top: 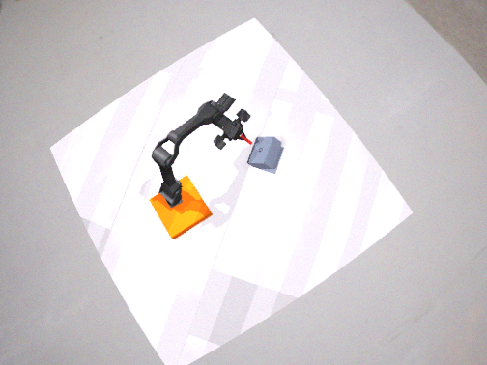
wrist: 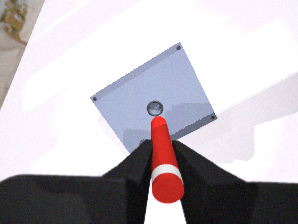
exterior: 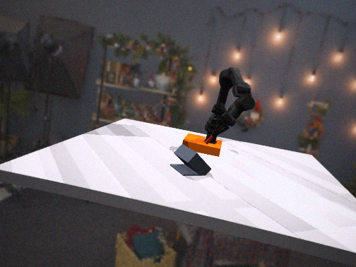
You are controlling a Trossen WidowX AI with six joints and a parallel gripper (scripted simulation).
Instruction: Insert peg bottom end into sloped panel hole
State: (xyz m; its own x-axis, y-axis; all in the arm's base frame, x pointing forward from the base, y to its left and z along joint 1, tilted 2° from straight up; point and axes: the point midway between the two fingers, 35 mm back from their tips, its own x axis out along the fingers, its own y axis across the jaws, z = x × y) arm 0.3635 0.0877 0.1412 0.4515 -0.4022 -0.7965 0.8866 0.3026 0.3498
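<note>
Now: gripper tip 110 mm above the sloped panel, 60 mm short of it and 50 mm to the left of it. From my gripper tip the other things lie so: red peg 10 mm to the left, 10 mm behind, 10 mm above; flat grey foot 150 mm below, 70 mm to the right, 70 mm ahead.
</note>
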